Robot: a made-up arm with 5 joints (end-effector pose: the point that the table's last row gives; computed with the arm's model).
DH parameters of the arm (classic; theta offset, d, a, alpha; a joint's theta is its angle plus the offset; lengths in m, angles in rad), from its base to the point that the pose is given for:
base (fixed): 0 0.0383 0 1.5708
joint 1: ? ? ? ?
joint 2: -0.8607 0 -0.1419 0
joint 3: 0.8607 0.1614 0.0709 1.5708
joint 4: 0 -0.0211 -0.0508 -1.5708
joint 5: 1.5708 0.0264 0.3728 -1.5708
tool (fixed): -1.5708 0.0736 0 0
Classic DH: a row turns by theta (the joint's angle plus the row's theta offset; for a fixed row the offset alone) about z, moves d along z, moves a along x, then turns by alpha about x.
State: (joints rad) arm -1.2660 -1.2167 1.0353 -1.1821 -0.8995
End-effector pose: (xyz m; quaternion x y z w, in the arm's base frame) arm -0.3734 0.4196 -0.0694 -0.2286 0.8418 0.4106 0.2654
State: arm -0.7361 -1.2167 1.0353 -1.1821 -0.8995
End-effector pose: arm -0.2677 0.4196 -0.2433 -0.3282 0.7429 0.3364 0.4766
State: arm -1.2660 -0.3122 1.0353 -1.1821 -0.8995
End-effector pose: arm 0.0321 0.4964 0.0582 0.1801 0.7987 0.3691 0.4399
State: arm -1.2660 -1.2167 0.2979 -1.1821 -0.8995
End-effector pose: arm -0.4946 0.1985 -0.1075 -0.5314 0.7511 0.3832 0.0817
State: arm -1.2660 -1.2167 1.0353 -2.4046 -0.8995
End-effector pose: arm -0.1559 0.4603 -0.0218 -0.0445 -0.8869 -0.3739 0.2676
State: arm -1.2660 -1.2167 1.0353 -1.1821 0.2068
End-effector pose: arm -0.1338 0.5059 -0.3769 -0.0551 0.9320 -0.0929 0.3460
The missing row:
joint 1: -1.5708 -0.0206 0.097 -1.5708
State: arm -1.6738 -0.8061 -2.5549 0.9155 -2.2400
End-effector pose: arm 0.0338 0.3596 -0.3726 0.0265 0.8784 -0.3802 0.2882
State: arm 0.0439 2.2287 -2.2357 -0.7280 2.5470
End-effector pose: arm 0.3133 -0.4469 0.0458 0.8998 0.0970 -0.3211 0.2791
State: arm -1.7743 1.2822 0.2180 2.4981 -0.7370
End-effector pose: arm 0.3287 -0.0740 -0.2618 -0.5872 -0.0343 -0.6303 0.5067
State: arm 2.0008 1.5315 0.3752 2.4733 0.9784
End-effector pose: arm -0.2229 0.2257 -0.1826 -0.5316 0.4914 -0.0454 0.6884
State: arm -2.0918 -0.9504 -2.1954 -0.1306 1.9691
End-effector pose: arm -0.4813 0.3485 0.0433 -0.3087 0.6911 0.4612 0.4631
